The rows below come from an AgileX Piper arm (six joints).
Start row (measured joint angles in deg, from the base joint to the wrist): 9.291, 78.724, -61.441, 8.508, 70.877, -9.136
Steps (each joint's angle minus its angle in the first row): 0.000, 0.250, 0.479, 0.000, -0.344, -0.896; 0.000, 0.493, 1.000, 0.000, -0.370, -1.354; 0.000, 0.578, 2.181, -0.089, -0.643, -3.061; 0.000, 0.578, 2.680, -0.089, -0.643, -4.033; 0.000, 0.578, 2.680, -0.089, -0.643, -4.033; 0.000, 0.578, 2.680, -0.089, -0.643, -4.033; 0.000, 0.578, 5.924, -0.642, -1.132, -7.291; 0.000, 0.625, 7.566, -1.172, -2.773, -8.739
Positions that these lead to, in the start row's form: 9.291, 78.974, -60.962, 8.508, 70.533, -10.032; 9.291, 79.217, -60.441, 8.508, 70.507, -10.490; 9.291, 79.302, -59.260, 8.419, 70.234, -12.197; 9.291, 79.302, -58.761, 8.419, 70.234, -13.169; 9.291, 79.302, -58.761, 8.419, 70.234, -13.169; 9.291, 79.302, -58.761, 8.419, 70.234, -13.169; 9.291, 79.302, -55.517, 7.866, 69.745, -16.427; 9.291, 79.349, -53.875, 7.336, 68.104, -17.875
